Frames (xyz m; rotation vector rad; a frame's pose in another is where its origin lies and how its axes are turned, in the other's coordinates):
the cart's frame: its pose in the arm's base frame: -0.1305 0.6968 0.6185 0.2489 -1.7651 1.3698
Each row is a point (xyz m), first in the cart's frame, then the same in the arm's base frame.
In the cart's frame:
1: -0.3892 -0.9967 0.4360
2: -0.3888 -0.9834 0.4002
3: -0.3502 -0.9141 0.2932
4: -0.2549 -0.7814 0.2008
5: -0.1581 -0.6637 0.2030
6: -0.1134 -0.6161 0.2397
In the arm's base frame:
1: 0.5009 -0.1848 1.0174
2: 0.5105 -0.1487 1.0093
3: 0.4981 -0.0172 0.9916
4: 0.4049 0.1443 0.9707
5: 0.2725 0.2190 0.9590
6: 0.1976 0.2200 0.9575

